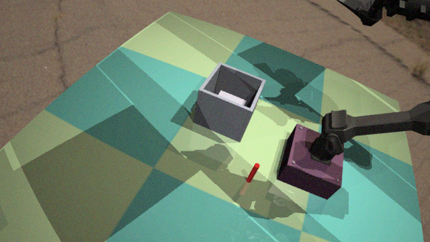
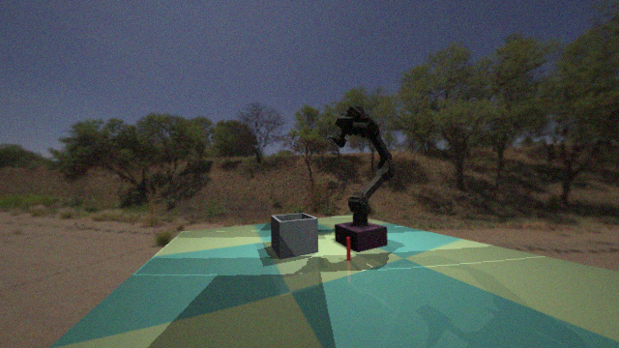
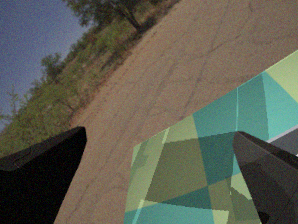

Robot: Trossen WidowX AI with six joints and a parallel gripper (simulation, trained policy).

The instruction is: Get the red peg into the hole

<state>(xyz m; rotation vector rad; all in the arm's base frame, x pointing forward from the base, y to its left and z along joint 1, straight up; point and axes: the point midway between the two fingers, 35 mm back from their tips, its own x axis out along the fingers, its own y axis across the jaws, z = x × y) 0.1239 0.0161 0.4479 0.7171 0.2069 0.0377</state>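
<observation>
The red peg is 20 mm ahead of my gripper tip, 90 mm to the left of it and 480 mm below it. From my gripper tip the other things lie so: plate 150 mm ahead, 110 mm to the right, 480 mm below.
</observation>
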